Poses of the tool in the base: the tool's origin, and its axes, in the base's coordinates. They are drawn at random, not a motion.
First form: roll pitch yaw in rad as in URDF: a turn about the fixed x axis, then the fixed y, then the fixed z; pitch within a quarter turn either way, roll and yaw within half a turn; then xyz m.
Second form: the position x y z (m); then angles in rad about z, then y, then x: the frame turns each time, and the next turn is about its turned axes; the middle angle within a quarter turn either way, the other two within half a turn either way. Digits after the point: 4 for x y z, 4 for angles.
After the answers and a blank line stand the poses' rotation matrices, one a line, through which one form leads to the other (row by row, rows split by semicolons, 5 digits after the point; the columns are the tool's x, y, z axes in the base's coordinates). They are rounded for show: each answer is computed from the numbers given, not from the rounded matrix.
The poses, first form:
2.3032, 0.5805, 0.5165, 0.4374, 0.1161, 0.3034
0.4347, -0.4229, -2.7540, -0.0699, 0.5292, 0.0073
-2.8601, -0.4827, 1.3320, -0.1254, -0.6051, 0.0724
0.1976, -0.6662, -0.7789, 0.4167, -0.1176, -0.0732
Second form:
0.4374, 0.1161, 0.3034, 0.5165, 0.5805, 2.3032
-0.0699, 0.5292, 0.0073, -2.7540, -0.4229, 0.4347
-0.1254, -0.6051, 0.0724, 1.3320, -0.4827, -2.8601
0.4167, -0.1176, -0.0732, -0.7789, -0.6662, 0.1976

0.72711 0.68482 0.04832; 0.41294 -0.38004 -0.82767; -0.54844 0.62176 -0.55912
-0.84426 0.50283 0.18545; -0.34466 -0.77439 0.53059; 0.41041 0.38404 0.82709
0.20951 0.96388 -0.16444; 0.86061 -0.10194 0.49896; 0.46417 -0.24605 -0.85088
0.55951 0.60248 -0.56918; -0.55229 0.78307 0.28598; 0.61800 0.15434 0.77088

